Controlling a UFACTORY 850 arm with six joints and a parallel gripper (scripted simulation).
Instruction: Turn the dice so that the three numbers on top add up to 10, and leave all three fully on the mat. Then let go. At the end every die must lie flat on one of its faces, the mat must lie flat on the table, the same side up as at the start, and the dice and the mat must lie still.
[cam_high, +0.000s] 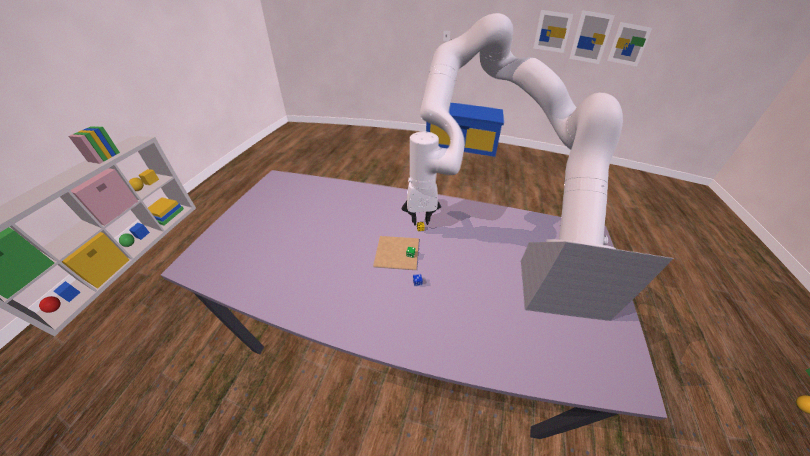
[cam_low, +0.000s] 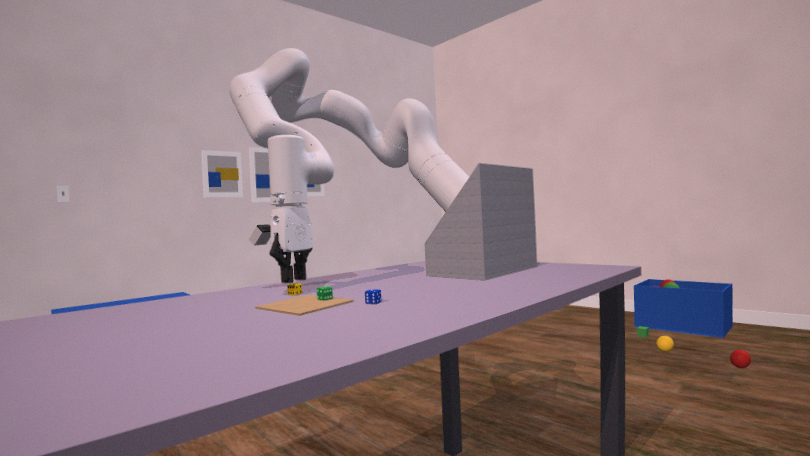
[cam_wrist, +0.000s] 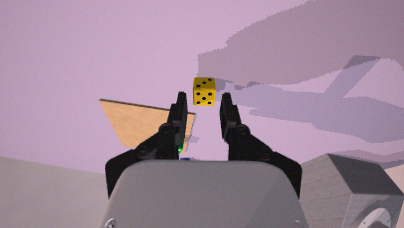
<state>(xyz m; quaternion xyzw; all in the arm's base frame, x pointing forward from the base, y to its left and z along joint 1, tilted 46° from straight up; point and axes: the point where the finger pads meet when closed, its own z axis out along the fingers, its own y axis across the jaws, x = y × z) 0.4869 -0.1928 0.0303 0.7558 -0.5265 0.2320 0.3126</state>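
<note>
Right now my hand is 40 mm above the yellow die. Round my hand: blue die: 40 mm behind, 240 mm to the left, 40 mm below; tan mat: 50 mm ahead, 130 mm to the left, 50 mm below; green die: 10 mm ahead, 130 mm to the left, 30 mm below.
</note>
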